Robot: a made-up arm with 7 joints. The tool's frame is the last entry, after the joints. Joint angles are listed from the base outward. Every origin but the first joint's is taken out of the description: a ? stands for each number. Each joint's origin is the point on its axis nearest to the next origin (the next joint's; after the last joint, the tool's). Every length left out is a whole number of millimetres.
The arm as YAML. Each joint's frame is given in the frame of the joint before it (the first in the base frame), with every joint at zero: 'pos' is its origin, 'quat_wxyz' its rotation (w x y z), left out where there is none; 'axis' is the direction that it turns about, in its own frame. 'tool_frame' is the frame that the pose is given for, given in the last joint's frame.
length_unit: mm
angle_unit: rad
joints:
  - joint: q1
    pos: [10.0, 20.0, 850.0]
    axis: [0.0, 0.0, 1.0]
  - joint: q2
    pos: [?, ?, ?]
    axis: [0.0, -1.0, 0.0]
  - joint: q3
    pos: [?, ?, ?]
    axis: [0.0, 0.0, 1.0]
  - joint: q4
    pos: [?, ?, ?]
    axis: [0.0, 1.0, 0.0]
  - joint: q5
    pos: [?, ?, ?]
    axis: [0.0, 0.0, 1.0]
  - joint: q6
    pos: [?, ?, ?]
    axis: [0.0, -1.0, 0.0]
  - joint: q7
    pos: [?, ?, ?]
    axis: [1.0, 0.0, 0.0]
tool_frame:
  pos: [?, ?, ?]
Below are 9 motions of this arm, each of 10 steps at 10 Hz.
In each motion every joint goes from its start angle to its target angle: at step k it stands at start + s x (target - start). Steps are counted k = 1, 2, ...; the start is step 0. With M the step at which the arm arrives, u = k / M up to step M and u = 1 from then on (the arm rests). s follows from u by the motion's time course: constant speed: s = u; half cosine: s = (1 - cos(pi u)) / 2; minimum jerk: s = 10 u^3 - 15 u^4 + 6 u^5.
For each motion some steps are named. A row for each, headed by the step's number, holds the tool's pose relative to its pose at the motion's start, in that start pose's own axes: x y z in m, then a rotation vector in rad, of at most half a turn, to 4 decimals.
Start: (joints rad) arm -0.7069 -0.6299 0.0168 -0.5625 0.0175 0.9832 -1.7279
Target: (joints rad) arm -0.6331 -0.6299 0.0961 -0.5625 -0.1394 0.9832 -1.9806
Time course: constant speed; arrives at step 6
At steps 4, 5, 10:
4: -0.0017 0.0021 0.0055 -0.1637 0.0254 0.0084
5: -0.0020 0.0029 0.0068 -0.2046 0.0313 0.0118
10: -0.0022 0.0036 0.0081 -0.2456 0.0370 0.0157

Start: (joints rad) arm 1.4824 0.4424 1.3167 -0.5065 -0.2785 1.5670 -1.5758
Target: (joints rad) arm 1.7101 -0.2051 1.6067 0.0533 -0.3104 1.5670 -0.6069
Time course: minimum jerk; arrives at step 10
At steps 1, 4, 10:
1: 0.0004 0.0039 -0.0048 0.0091 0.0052 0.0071
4: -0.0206 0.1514 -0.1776 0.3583 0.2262 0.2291
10: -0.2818 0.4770 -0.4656 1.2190 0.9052 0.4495

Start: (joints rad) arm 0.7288 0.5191 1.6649 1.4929 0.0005 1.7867 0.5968
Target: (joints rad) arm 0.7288 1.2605 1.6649 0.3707 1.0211 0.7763 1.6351
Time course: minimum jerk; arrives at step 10
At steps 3, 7, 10:
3: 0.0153 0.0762 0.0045 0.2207 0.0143 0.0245
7: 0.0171 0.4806 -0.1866 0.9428 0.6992 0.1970
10: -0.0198 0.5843 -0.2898 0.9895 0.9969 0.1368

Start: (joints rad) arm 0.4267 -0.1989 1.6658 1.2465 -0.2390 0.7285 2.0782
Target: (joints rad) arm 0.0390 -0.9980 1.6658 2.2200 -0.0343 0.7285 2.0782
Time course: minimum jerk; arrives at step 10
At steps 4, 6, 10:
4: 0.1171 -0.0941 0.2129 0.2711 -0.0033 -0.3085
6: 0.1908 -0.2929 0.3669 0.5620 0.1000 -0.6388
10: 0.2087 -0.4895 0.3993 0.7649 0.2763 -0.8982

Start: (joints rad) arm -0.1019 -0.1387 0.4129 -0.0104 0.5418 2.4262 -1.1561
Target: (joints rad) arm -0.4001 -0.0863 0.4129 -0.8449 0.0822 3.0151 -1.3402
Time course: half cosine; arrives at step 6
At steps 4, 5, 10:
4: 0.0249 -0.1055 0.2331 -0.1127 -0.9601 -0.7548
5: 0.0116 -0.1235 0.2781 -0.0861 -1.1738 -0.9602
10: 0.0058 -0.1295 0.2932 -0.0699 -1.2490 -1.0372

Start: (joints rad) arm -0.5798 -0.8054 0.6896 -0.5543 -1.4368 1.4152 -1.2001
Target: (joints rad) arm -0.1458 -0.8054 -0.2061 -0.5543 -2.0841 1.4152 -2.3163
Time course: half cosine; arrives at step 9
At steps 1, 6, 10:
1: -0.0052 -0.0069 0.0168 -0.0654 -0.0079 -0.0129
6: -0.2093 -0.1097 0.3764 -1.5567 0.1079 -0.4697
10: -0.2992 -0.1204 0.4710 -2.0226 0.3372 -0.6372

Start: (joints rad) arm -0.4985 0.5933 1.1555 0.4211 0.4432 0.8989 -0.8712
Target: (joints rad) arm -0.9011 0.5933 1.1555 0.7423 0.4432 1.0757 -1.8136
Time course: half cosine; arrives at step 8
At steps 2, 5, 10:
2: 0.0254 0.0127 -0.0248 -0.1521 0.0746 -0.0049
5: 0.0938 0.0506 -0.1371 -0.7121 0.3588 0.0567
10: 0.1116 0.0650 -0.2098 -1.0193 0.5182 0.1512

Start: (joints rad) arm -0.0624 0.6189 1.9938 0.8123 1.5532 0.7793 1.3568
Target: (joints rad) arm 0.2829 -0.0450 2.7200 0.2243 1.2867 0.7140 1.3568
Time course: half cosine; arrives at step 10
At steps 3, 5, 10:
3: -0.0155 0.0251 -0.1359 -0.0405 0.2848 -0.0119
5: -0.1212 0.0714 -0.3173 -0.1015 0.6944 0.0257
10: -0.4825 0.1707 -0.4582 -0.1654 1.3728 0.2446

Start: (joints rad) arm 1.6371 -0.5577 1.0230 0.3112 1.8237 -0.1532 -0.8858
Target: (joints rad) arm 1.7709 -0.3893 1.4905 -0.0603 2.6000 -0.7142 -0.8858
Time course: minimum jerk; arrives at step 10
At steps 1, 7, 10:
1: 0.0051 0.0010 0.0020 -0.0042 -0.0026 0.0132
7: 0.3118 0.3022 0.2053 -0.5562 -0.2691 1.2399
10: 0.3122 0.3839 0.2346 -0.7061 -0.3365 1.4555

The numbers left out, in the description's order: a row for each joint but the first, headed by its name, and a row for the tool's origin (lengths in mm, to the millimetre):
q2: 30.0 -100.0 0.0
q3: 20.0 0.0 450.0
q4: 10.0 50.0 0.0
q5: -10.0 0.0 390.0
q6: 10.0 -150.0 0.0
q7: 30.0 0.0 150.0
tool: 0.0 -10.0 10.0

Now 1 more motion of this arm.
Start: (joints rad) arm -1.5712 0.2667 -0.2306 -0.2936 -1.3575 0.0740 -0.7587
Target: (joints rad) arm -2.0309 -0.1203 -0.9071 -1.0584 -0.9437 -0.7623 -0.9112
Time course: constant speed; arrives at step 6
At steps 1, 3, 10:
1: -0.0571 0.0147 -0.0104 0.0180 0.0847 -0.0491
3: -0.1843 0.0864 -0.0270 0.0393 0.1696 -0.1527
10: -0.3291 0.3018 -0.0479 -0.0698 0.1605 -0.3093

